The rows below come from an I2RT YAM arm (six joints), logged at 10 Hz.
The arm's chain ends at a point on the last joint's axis. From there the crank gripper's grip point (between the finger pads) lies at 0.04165 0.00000 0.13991 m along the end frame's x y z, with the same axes.
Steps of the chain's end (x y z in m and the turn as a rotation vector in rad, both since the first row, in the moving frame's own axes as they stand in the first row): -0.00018 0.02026 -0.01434 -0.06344 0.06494 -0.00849; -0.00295 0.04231 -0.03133 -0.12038 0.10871 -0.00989; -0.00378 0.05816 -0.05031 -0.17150 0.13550 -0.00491; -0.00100 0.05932 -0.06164 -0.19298 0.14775 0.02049; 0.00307 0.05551 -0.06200 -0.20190 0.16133 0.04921; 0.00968 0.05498 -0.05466 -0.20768 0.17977 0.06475; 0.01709 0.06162 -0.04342 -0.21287 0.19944 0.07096; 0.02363 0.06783 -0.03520 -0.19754 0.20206 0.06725; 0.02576 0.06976 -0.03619 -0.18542 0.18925 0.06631; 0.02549 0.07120 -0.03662 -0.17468 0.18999 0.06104; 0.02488 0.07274 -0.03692 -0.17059 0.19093 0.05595
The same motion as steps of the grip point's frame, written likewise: 0.00884 0.02865 -0.01761 -0.06344 0.06494 -0.00849; 0.01203 0.05832 -0.03765 -0.12038 0.10871 -0.00989; 0.01470 0.08123 -0.05922 -0.17150 0.13550 -0.00491; 0.01873 0.08652 -0.07193 -0.19298 0.14775 0.02049; 0.02410 0.08534 -0.07349 -0.20190 0.16133 0.04921; 0.03281 0.08635 -0.06757 -0.20768 0.17977 0.06475; 0.04260 0.09397 -0.05782 -0.21287 0.19944 0.07096; 0.04964 0.09796 -0.04932 -0.19754 0.20206 0.06725; 0.05022 0.09825 -0.04911 -0.18542 0.18925 0.06631; 0.05020 0.09799 -0.04929 -0.17468 0.18999 0.06104; 0.04980 0.09871 -0.04954 -0.17059 0.19093 0.05595
